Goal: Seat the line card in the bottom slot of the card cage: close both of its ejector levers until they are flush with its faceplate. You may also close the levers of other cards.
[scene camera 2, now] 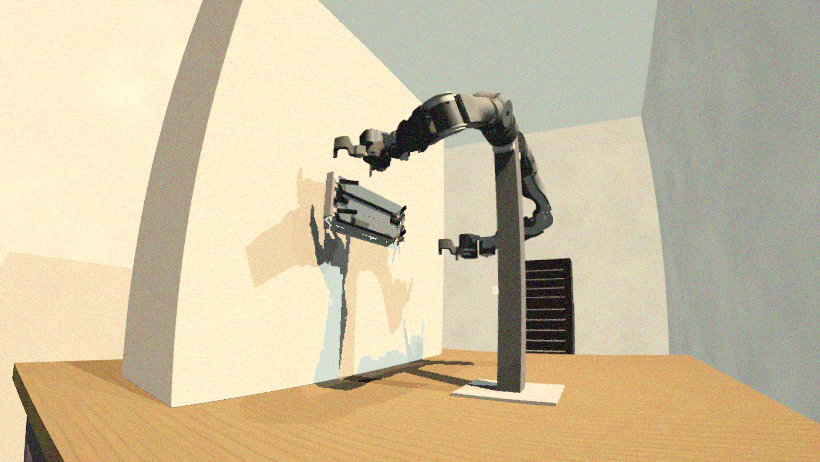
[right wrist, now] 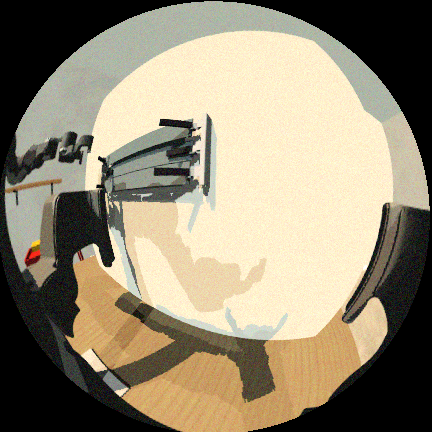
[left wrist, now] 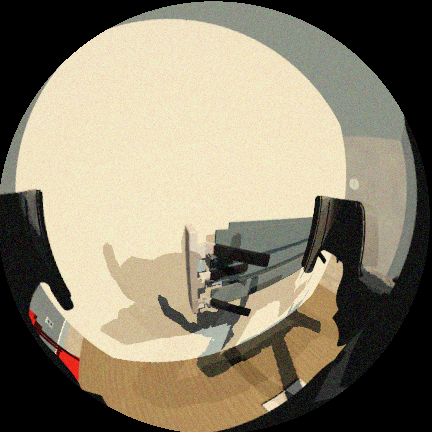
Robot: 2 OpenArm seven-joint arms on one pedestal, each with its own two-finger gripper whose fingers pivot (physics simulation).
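The card cage [scene camera 2: 329,192] [left wrist: 190,270] [right wrist: 205,155] is fixed to the cream wall, with grey card faceplates between its ends. A low black ejector lever [scene camera 2: 346,211] [left wrist: 231,307] [right wrist: 171,172] sticks out at one end, below an upper lever [left wrist: 242,254] [right wrist: 175,123] that also sticks out. A middle lever [right wrist: 180,151] looks shorter. Levers at the other end look small in the right wrist view; their angles are unclear. My left gripper [scene camera 2: 352,163] [left wrist: 188,286] is open and empty, above and in front of the cage's near end. My right gripper [scene camera 2: 448,254] [right wrist: 227,291] is open and empty, beyond the far end and lower.
The pedestal [scene camera 2: 509,258] stands on a pale base plate [scene camera 2: 545,396] on the wooden table [scene camera 2: 631,424]. The cream wall [scene camera 2: 241,321] rises behind the cage. A black slatted unit [scene camera 2: 549,304] is at the back. Red and yellow items [right wrist: 34,255] show far off in the right wrist view.
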